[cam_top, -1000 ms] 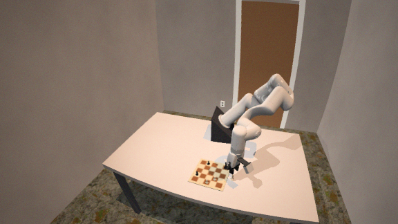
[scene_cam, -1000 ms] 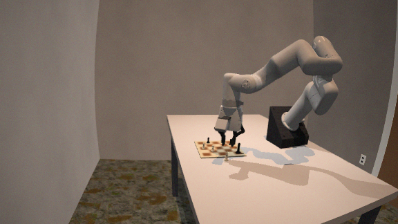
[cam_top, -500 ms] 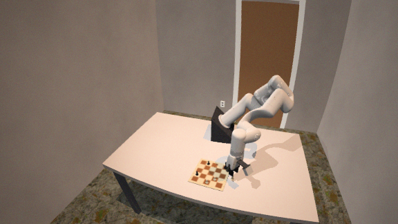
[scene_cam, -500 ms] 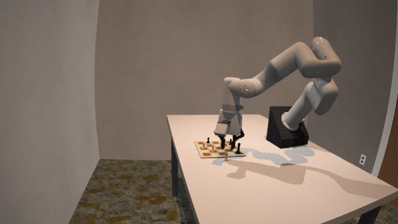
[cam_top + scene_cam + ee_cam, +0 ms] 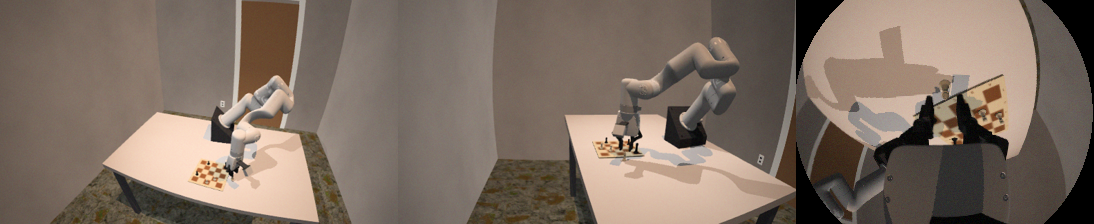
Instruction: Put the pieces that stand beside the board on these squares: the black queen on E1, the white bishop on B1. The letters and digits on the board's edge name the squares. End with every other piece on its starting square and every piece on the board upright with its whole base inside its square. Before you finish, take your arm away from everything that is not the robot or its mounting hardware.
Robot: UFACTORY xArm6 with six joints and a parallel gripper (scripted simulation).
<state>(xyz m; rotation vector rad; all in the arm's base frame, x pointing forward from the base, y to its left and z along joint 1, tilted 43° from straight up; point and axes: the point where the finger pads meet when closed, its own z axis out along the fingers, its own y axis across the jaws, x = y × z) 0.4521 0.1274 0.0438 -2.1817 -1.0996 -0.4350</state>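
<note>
Right now my hand is 50 mm above the white bishop. The rest, counted from my hand: chessboard (20 mm behind, 140 mm to the right, 70 mm below); then black queen (80 mm behind, 50 mm to the right, 40 mm below).
</note>
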